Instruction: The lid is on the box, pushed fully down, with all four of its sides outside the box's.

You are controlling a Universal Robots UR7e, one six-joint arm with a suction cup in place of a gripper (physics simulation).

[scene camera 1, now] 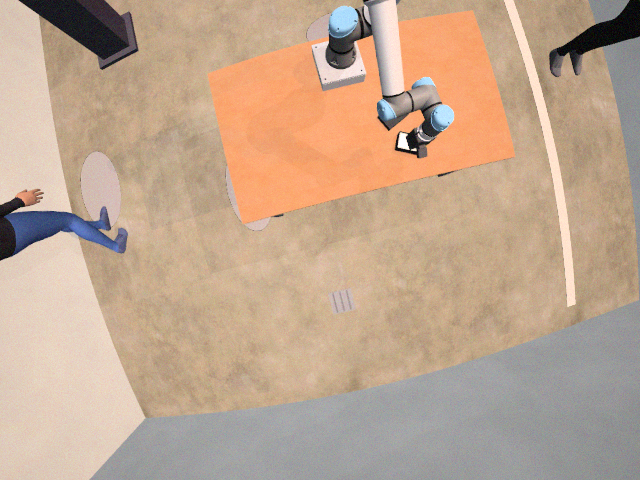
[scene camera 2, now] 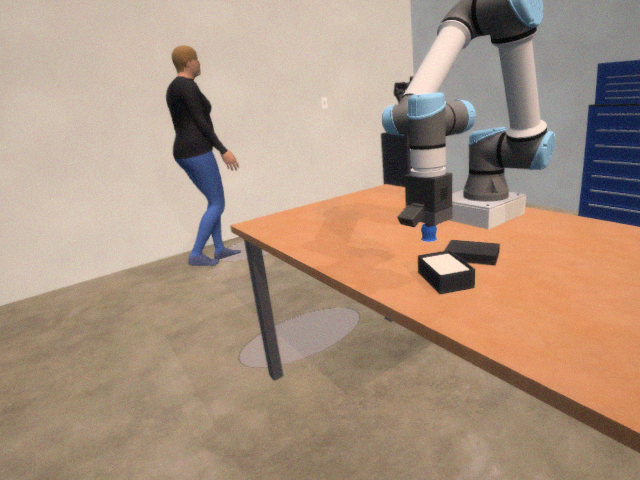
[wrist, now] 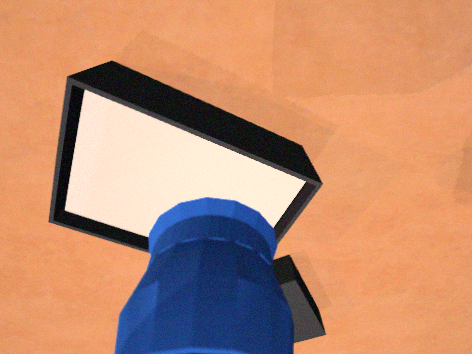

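Seen in the pictures: hand at its tool point: (scene camera 2: 429,238) (wrist: 213,250); arm's base at its link origin: (scene camera 1: 340,55) (scene camera 2: 485,196).
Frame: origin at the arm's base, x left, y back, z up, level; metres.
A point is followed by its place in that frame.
The open black box (scene camera 1: 405,151) {z -0.051, x 0.175, y -0.541 m} (scene camera 2: 455,282) {z -0.047, x 0.257, y -0.541 m} (wrist: 210,117) {z -0.047, x 0.185, y -0.546 m} stands upright on the table, with a white surface inside its rim. The black lid (scene camera 1: 391,122) {z -0.043, x 0.148, y -0.383 m} (scene camera 2: 473,251) {z -0.043, x 0.191, y -0.370 m} (wrist: 306,311) {z -0.043, x 0.117, y -0.371 m} lies apart from the box, flat on the table with its plain top up; the arm hides part of it in scene camera 1 and the blue cup hides much of it in the wrist view. My gripper, a blue suction cup (scene camera 2: 429,239) (wrist: 212,207), is open and holds nothing. It hangs above table height near the box and lid, and in the wrist view it overlaps the box's near edge.
The orange table (scene camera 1: 289,155) {z -0.070, x -0.388, y -0.390 m} (scene camera 2: 542,289) {z -0.070, x 0.392, y -0.410 m} carries the arm's pale base block (scene camera 1: 343,80) {z -0.016, x -0.023, y -0.122 m} (scene camera 2: 488,214) {z -0.020, x 0.087, y -0.127 m}, behind the lid. A person (scene camera 1: 46,227) (scene camera 2: 193,124) stands beyond the table. A blue drawer cabinet (scene camera 2: 612,160) stands at the right in scene camera 2.
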